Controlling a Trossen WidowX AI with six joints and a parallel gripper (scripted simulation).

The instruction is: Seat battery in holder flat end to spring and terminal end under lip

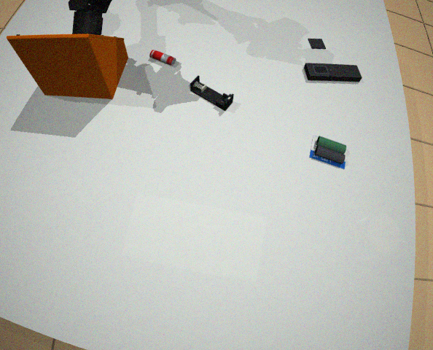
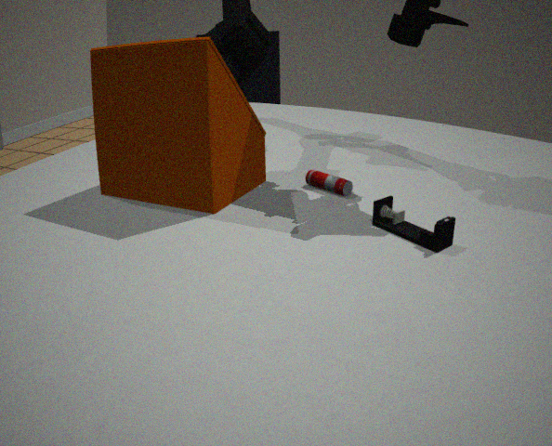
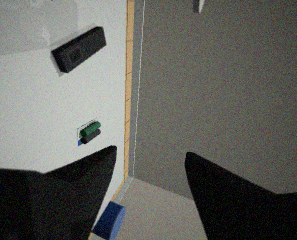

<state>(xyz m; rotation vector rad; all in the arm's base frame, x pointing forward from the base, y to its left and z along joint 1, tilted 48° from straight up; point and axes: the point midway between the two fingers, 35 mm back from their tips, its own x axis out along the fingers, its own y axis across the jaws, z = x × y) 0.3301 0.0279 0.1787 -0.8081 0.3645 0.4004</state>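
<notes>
Now: gripper tip 26 cm above the battery, 19 cm past it and 7 cm to the left of it. The rest, counted from my gripper tip: small black square: 27 cm below, 20 cm ahead, 14 cm to the left; then black remote control: 26 cm below, 26 cm ahead, 3 cm to the left.
</notes>
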